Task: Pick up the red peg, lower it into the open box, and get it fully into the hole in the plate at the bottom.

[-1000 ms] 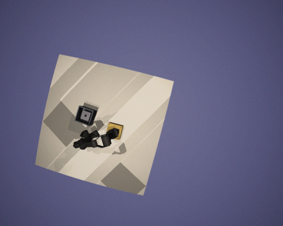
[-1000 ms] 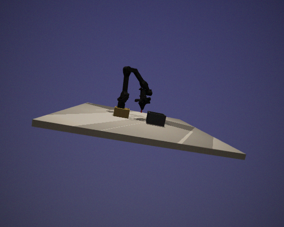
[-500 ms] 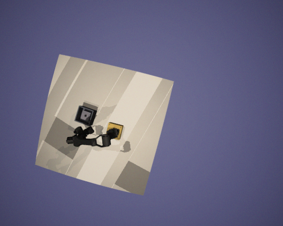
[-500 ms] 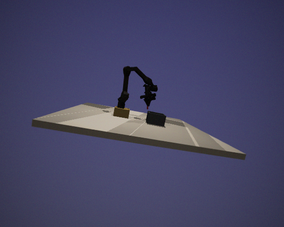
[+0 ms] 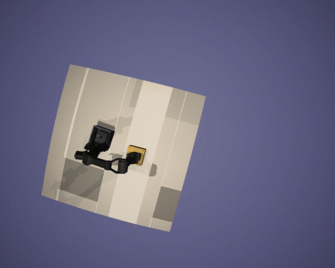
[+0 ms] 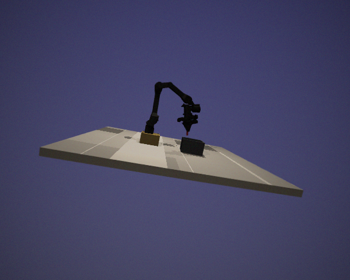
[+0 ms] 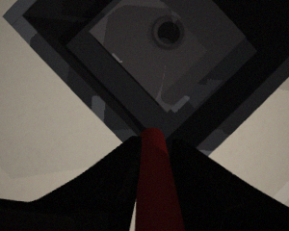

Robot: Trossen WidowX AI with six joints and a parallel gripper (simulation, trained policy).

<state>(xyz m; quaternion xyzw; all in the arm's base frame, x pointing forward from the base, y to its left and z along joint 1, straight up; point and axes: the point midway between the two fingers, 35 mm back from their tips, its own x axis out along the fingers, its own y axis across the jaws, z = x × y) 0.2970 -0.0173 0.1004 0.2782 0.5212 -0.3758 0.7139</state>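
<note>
Now: the red peg 1 cm to the left of my gripper tip, 1 cm behind it and 1 cm above it. Round my gripper tip: grey plate 10 cm below, 7 cm to the right, 3 cm ahead; dark box 12 cm below, 7 cm to the right, 3 cm ahead.
</note>
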